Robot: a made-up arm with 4 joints. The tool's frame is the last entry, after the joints.
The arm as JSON. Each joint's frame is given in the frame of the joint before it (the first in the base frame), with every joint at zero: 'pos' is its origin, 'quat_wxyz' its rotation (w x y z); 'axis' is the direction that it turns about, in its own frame. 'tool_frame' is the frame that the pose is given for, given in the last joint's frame.
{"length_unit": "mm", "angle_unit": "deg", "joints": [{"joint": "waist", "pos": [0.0, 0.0, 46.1], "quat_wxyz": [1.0, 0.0, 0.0, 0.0], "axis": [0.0, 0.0, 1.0]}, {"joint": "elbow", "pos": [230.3, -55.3, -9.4], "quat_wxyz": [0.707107, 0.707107, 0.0, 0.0], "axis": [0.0, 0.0, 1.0]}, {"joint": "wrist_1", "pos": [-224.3, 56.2, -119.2], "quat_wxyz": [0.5, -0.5, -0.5, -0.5], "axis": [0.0, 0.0, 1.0]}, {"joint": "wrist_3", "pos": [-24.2, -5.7, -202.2], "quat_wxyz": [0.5, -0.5, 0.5, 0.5], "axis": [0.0, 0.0, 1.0]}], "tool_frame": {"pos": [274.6, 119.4, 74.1], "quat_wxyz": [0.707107, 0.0, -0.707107, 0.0]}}
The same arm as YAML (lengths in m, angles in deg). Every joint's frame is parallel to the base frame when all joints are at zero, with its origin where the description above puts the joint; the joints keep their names.
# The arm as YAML. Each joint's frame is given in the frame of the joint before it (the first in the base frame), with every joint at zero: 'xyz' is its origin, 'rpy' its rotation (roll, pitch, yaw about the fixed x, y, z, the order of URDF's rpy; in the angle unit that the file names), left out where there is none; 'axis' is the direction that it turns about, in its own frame. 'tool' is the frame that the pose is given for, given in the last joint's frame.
units:
  length: m
  angle: deg
joints:
  - name: waist
    type: revolute
    origin:
      xyz: [0.0, 0.0, 0.0461]
    axis: [0.0, 0.0, 1.0]
  - name: elbow
    type: revolute
    origin:
      xyz: [0.2303, -0.0553, -0.0094]
    axis: [0.0, -1.0, 0.0]
  - name: wrist_1
    type: revolute
    origin:
      xyz: [-0.2243, 0.1192, 0.0562]
    axis: [0.0, 0.0, 1.0]
  - name: wrist_3
    type: revolute
    origin:
      xyz: [-0.0057, 0.0242, -0.2022]
    axis: [1.0, 0.0, 0.0]
tool:
  origin:
    xyz: [0.0741, 0.1194, -0.2746]

